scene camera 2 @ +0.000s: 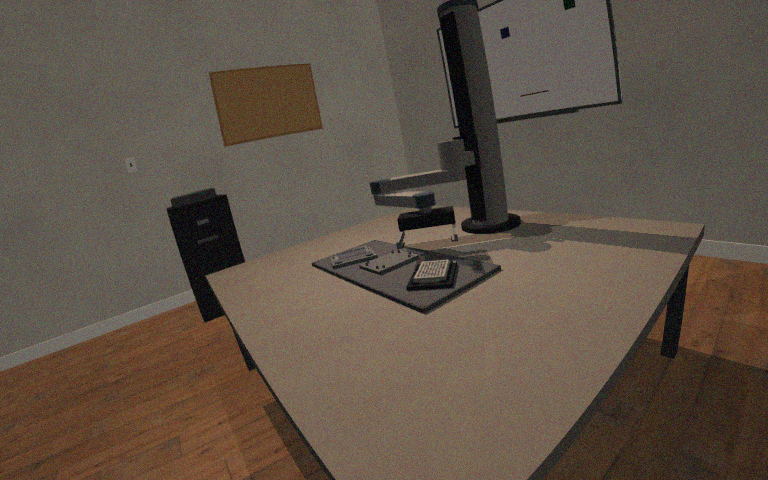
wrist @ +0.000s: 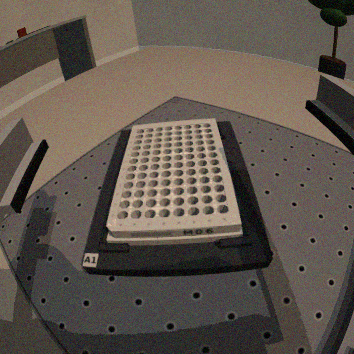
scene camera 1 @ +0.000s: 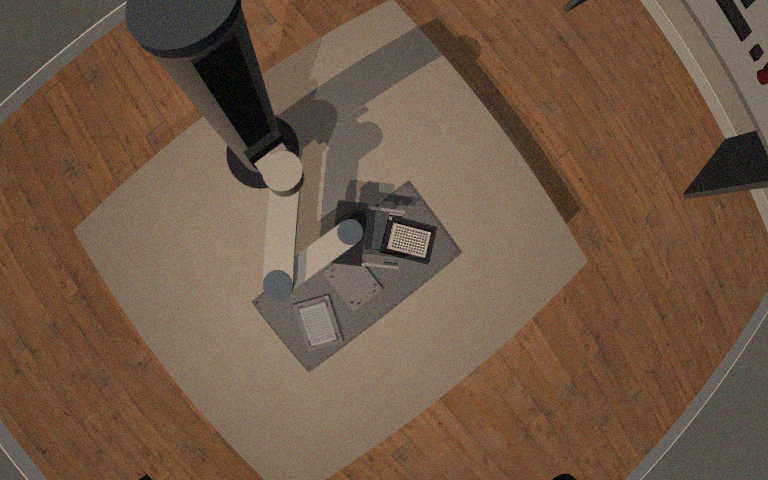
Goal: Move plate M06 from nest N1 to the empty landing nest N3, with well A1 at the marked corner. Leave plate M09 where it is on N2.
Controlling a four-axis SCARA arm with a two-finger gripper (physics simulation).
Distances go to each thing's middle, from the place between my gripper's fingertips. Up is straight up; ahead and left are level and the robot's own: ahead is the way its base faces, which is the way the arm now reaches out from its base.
My hand is 20 mm short of the black-framed white well plate [scene camera 1: 405, 239], 30 mm to the right of it and 70 mm above it.
